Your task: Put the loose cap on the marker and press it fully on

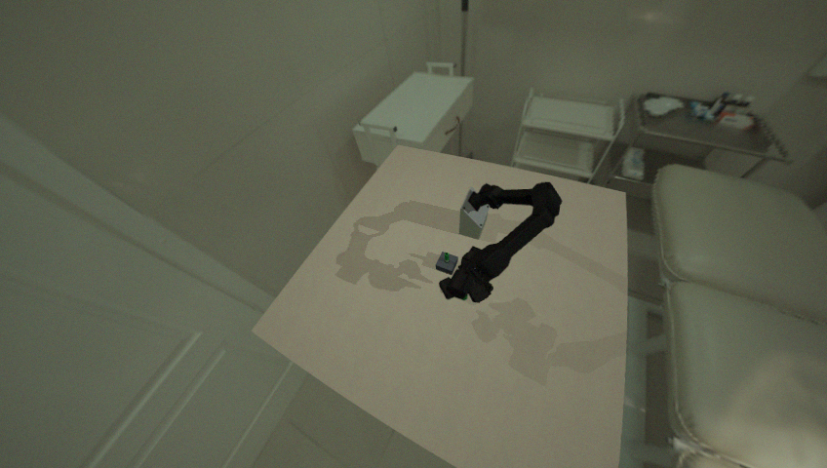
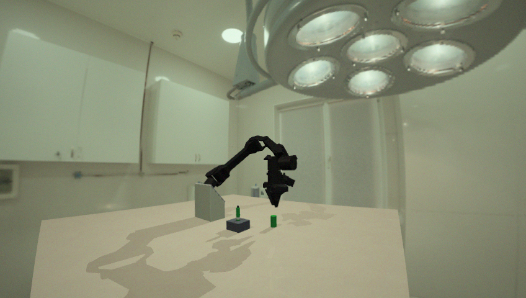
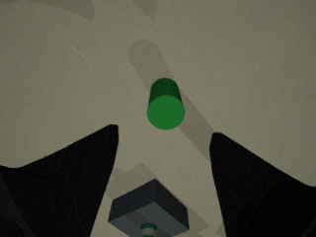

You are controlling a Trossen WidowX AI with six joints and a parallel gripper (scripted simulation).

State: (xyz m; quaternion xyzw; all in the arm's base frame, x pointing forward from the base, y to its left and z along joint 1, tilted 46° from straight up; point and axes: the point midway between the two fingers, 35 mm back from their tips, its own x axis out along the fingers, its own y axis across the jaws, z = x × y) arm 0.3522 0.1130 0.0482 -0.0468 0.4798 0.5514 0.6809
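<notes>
My gripper tip is 7 cm above the green cap and 1 cm to the left of it. The rest, counted from my gripper tip: holder block 12 cm to the right, 10 cm behind, 7 cm below.
</notes>
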